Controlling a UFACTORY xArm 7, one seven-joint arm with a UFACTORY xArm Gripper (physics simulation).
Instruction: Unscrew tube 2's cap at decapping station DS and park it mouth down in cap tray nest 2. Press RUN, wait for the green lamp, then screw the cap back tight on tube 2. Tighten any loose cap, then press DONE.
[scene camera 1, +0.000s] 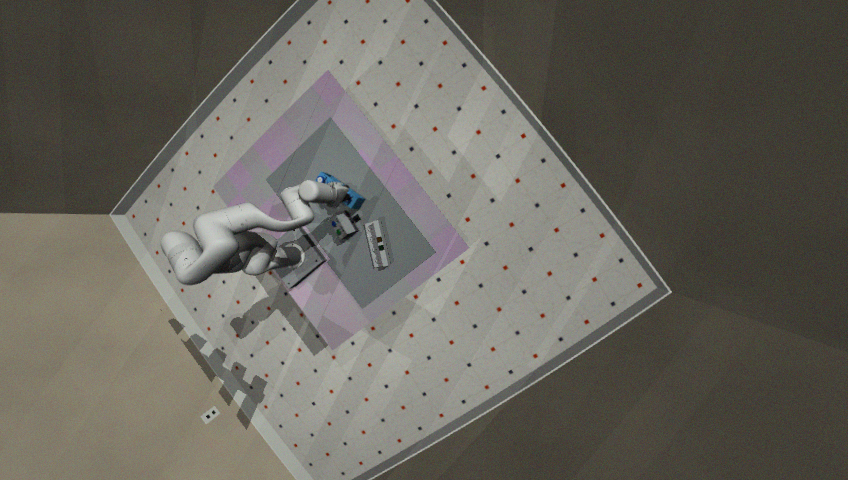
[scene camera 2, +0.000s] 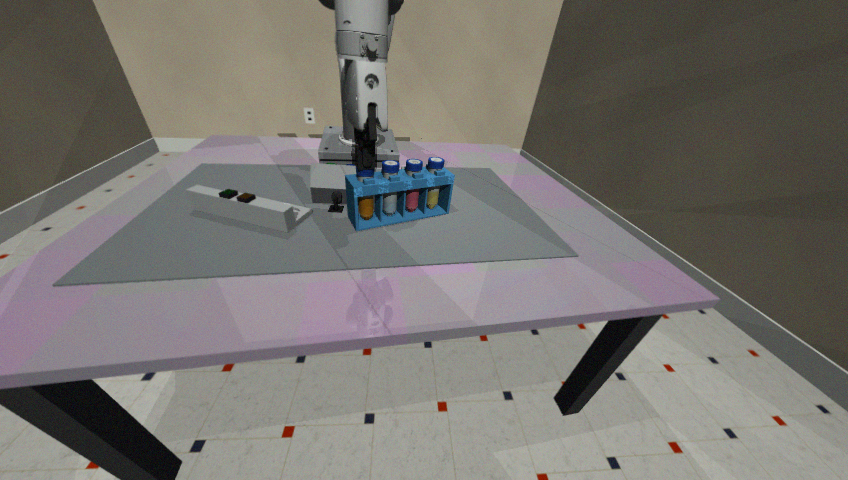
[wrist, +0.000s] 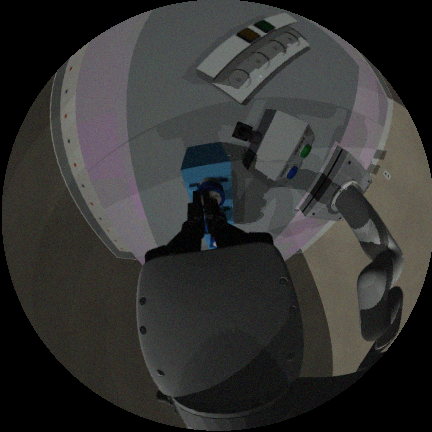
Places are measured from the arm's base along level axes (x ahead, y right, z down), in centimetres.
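Pixels of known places: gripper, fingertip midpoint: (scene camera 1: 348, 197) (scene camera 2: 365, 168) (wrist: 202, 199); arm's base, link origin: (scene camera 1: 293, 255) (wrist: 343, 194).
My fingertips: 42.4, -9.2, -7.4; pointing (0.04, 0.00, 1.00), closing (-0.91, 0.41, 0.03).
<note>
Ahead of a thing's pixels: the offset from my fingertips to its top centre, as dx, dy, dz. "*": to the spot under its first point.
A blue rack {-4.6, -6.7, +1.8} (scene camera 1: 357, 200) (scene camera 2: 352, 208) (wrist: 192, 175) holds upright tubes: an orange one {-0.9, +0.2, +0.2} (scene camera 2: 366, 208), a clear one {-3.3, -4.4, +0.2} (scene camera 2: 390, 205), a pink one {-5.8, -9.0, +0.2} (scene camera 2: 411, 200) and a yellow one {-8.2, -13.6, +0.2} (scene camera 2: 433, 198), all with blue caps. My gripper (scene camera 2: 365, 168) (wrist: 202, 199) is shut with nothing between its fingers. It points down, with its fingertips at the orange tube's cap {-0.9, +0.2, +0.0} (scene camera 2: 365, 174) (wrist: 214, 190), partly hiding it. A white tray {-1.5, +23.8, +6.8} (scene camera 2: 261, 211) (wrist: 215, 66) shows empty round nests in the wrist view. A grey box {-11.9, +8.1, +3.7} (scene camera 2: 329, 193) (wrist: 282, 145) stands beside the rack. Tube numbers cannot be read.
The grey box has a green button {-14.0, +10.4, +4.6} (wrist: 306, 151), a blue button {-14.2, +5.9, +4.6} (wrist: 292, 172) and a small black holder {* -4.9, +7.4, +10.4} (scene camera 2: 336, 202) (wrist: 243, 131) beside it. The tray's raised back carries a green block {* +1.4, +26.2, +6.8} (scene camera 2: 227, 193) (wrist: 264, 25) and a brown block {* +2.0, +22.5, +6.8} (scene camera 2: 245, 196) (wrist: 248, 34). No lit lamp is discernible.
</note>
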